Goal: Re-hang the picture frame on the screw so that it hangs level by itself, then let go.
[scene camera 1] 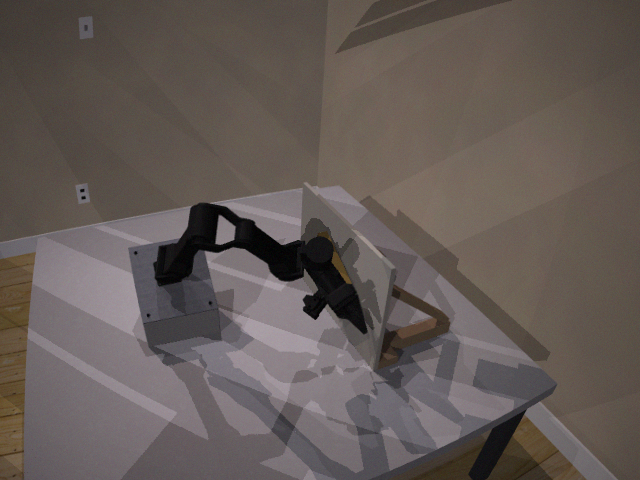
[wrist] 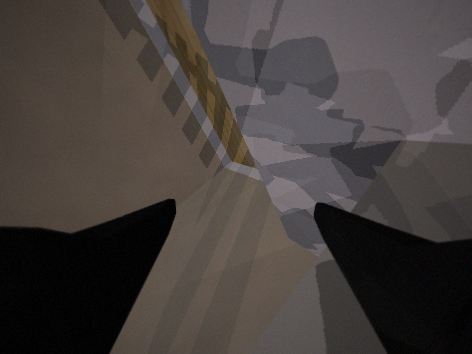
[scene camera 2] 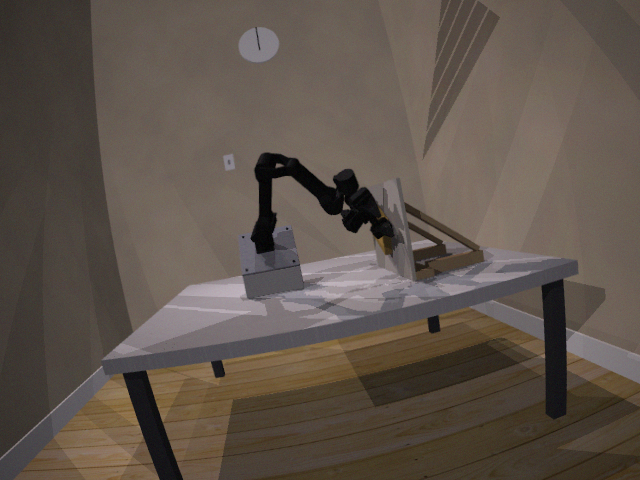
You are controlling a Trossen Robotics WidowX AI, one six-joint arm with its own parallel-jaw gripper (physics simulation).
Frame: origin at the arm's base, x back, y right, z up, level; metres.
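Seen in the pictures: gripper, fingertip midpoint: (scene camera 1: 365,332) (wrist: 245,207) (scene camera 2: 386,226); arm's base, origin of the base link: (scene camera 1: 167,272) (scene camera 2: 264,246).
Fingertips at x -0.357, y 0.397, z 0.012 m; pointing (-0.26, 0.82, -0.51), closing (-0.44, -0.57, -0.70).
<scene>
Pixels of each thing's top centre, then the offset from my fingertips to it. "*": a spot on its surface instead. Level surfaces: height alone.
- golden-brown picture frame, middle of its top: (scene camera 1: 332,240) (scene camera 2: 375,200) dy -0.259, dx -0.046, dz +0.077 m
- upright pale board, surface spot: (scene camera 1: 381,268) * dy -0.062, dx -0.062, dz +0.113 m
- grey table, its level: dz -0.176 m
The golden-brown picture frame (scene camera 1: 341,269) (scene camera 2: 384,244) is at the front face of the upright pale board (scene camera 1: 381,268) (scene camera 2: 401,211), partly hidden behind my arm. Whether it hangs level, and whether it is on the screw, I cannot tell. The screw does not show. My gripper (scene camera 1: 363,329) (scene camera 2: 387,230) (wrist: 245,207) is open and empty, pointing down in front of the board. In scene camera 1 its tips appear lower and nearer the board's near edge than the frame. The frame does not show between the fingers in the wrist view.
Wooden braces (scene camera 1: 416,331) (scene camera 2: 455,261) stand behind the board on the grey table (scene camera 1: 77,361) (scene camera 2: 206,322). The arm's grey base box (scene camera 1: 180,328) (scene camera 2: 273,281) is at the left. The table edge and plank floor (wrist: 215,102) show in the wrist view.
</scene>
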